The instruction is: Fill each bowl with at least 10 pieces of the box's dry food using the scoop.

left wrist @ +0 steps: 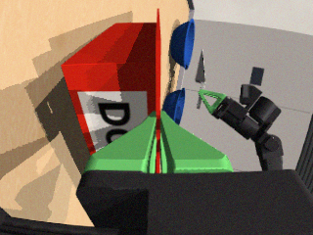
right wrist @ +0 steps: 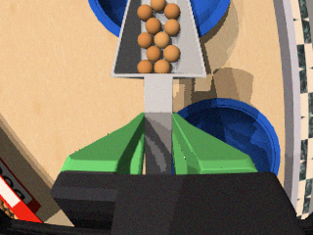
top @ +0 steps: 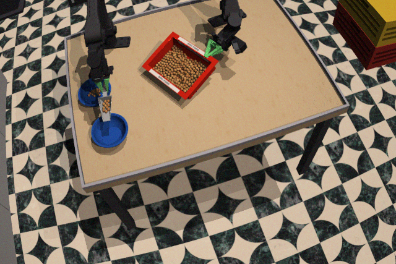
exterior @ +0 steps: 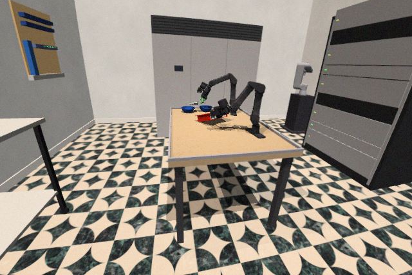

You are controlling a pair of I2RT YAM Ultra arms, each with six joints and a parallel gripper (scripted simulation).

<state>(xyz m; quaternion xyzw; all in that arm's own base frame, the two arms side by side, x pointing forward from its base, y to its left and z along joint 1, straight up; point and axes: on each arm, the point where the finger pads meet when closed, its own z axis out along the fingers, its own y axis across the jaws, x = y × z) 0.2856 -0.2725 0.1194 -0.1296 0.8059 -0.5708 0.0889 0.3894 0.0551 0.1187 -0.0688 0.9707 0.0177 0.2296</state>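
The grey metal scoop lies 5 cm ahead of my right hand and 1 cm below it.
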